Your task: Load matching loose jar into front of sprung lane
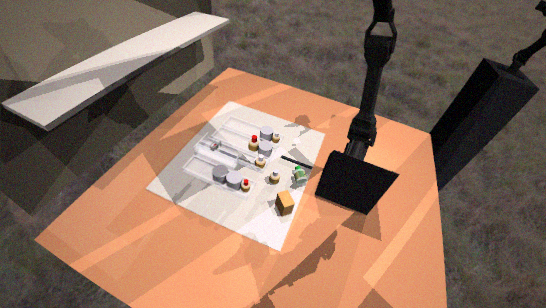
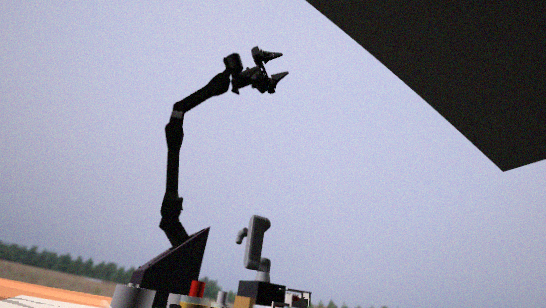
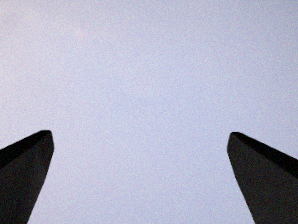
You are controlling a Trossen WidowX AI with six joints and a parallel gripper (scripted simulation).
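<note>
My gripper tip is 140 mm past the brown box, 70 mm to the right of it and 800 mm above it. From my gripper tip the other things lie so: white lane rack (160 mm ahead, 70 mm to the right, 820 mm below); long pale shelf (510 mm ahead, 150 mm to the right, 470 mm below); black rod (130 mm behind, 160 mm to the right, 830 mm below).
</note>
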